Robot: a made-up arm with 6 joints.
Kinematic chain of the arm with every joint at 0, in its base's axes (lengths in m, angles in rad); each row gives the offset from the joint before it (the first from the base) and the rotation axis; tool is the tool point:
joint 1: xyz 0 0 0.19 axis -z
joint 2: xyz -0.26 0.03 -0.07 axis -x
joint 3: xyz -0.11 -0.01 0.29 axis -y
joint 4: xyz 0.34 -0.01 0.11 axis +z
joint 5: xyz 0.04 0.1 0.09 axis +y
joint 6: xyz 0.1 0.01 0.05 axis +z
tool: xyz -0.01 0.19 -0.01
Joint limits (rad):
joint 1: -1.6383..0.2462
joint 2: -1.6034..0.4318
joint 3: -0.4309..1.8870
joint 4: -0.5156..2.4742
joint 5: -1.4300..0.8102
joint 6: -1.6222..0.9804
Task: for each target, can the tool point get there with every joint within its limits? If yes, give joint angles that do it. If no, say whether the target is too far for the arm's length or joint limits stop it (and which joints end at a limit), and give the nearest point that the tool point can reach.
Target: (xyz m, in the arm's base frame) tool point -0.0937 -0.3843 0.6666
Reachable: yes | joints -1.2264 -0.2697 0.4471 1.3808 0.4640 0.5735
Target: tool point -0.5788 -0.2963 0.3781
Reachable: yes | joints -0.1237 -0.4909 1.6424 2.0726 0.4169 0.4956
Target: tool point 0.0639 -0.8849 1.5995
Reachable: no: too far | nearest point 0.0379 -0.6703 1.1030 | short by 0.542 m
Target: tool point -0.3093 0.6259 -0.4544
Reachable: no: joint limits stop it (at a limit: joint 2, joint 3) | nearest point -0.1580 0.3197 0.1258 | short by 0.673 m
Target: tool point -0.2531 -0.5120 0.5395
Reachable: yes | joints -0.9044 -0.3336 1.1604 1.5797 -0.5716 0.4859
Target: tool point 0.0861 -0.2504 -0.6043
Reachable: no: joint limits stop it (at a limit: joint 2, joint 3, joint 4, joint 5) | nearest point 0.1335 -0.3883 -0.1342 | short by 0.492 m
